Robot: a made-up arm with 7 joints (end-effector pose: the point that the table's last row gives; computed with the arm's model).
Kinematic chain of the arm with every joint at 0, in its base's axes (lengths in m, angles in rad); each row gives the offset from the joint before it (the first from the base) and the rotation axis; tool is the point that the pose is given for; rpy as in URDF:
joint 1: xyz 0 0 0.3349 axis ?
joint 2: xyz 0 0 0 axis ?
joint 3: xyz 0 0 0.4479 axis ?
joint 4: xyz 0.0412 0 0 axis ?
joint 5: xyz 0.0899 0 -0.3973 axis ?
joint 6: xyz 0 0 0 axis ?
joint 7: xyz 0.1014 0 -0.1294 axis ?
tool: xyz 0 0 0 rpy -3.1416 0 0
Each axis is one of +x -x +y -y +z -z.
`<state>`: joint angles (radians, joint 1 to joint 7).
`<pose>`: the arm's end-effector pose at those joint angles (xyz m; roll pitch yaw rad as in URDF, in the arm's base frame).
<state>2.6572 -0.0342 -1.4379 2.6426 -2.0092 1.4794 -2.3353</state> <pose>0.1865 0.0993 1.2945 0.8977 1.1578 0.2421</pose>
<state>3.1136 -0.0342 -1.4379 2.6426 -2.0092 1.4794 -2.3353</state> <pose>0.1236 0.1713 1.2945 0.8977 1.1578 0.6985</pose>
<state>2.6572 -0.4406 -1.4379 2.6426 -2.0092 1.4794 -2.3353</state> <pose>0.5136 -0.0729 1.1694 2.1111 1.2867 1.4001</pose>
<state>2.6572 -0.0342 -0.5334 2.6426 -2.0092 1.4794 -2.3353</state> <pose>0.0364 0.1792 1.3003 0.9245 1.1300 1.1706</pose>
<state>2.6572 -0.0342 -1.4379 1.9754 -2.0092 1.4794 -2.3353</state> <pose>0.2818 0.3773 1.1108 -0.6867 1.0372 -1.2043</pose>
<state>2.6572 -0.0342 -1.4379 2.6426 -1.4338 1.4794 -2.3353</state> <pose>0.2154 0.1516 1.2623 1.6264 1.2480 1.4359</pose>
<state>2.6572 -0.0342 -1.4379 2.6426 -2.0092 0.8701 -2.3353</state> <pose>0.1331 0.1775 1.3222 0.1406 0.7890 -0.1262</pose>
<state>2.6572 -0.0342 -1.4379 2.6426 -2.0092 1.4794 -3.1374</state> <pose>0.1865 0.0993 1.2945 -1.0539 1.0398 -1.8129</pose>
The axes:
joint 1: +z
joint 2: +y
joint 3: +z
joint 4: -y
joint 5: -z
joint 6: +y
joint 7: -z

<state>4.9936 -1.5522 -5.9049 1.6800 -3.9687 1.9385 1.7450</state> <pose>0.0775 0.7347 0.7348 -2.3091 0.3210 -0.6733</pose>
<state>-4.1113 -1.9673 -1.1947 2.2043 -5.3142 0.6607 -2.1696</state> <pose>0.8183 -0.4686 0.1542 -0.7409 -0.5018 -2.1246</pose>
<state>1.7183 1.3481 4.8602 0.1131 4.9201 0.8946 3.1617</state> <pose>0.2012 -0.0674 0.3222 -0.1624 -0.9074 1.9537</pose>
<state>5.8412 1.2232 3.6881 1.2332 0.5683 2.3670 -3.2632</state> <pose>0.0344 -0.3177 0.6922 -3.0571 -0.1017 0.2865</pose>
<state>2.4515 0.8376 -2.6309 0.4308 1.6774 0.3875 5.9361</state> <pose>0.2655 -0.0476 0.5641 -2.0447 -0.4345 -1.4206</pose>
